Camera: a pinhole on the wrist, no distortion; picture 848 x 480 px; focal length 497.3 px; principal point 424.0 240.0 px. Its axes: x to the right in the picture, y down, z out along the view. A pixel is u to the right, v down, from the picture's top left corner.
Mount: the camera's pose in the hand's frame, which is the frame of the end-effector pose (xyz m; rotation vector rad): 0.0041 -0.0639 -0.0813 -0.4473 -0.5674 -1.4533
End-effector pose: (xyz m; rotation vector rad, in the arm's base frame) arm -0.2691 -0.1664 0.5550 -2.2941 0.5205 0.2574
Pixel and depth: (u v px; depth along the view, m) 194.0 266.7 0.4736
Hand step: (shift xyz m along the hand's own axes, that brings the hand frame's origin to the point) -0.0190 0.3981 0.1616
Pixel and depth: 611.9 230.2 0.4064
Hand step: -0.0360 0.0595 0.3334
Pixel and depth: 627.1 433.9 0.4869
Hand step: 0.1551 0.0873 0.4354
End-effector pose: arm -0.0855 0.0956 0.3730 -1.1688 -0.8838 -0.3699
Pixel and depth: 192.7 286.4 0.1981
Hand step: 0.0022 0.1303 0.0204
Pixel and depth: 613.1 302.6 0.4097
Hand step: 0.0231 0.0642 0.3406
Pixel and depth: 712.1 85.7 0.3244
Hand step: -0.1199 -0.0245 0.2844
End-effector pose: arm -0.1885 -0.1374 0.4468 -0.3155 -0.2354 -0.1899
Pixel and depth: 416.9 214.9 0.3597
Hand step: -0.0463 0.1563 0.1993
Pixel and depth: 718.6 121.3 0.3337
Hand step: -0.0996 -0.0250 0.2989
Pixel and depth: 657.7 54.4 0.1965
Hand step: -0.0839 -0.0239 0.1265
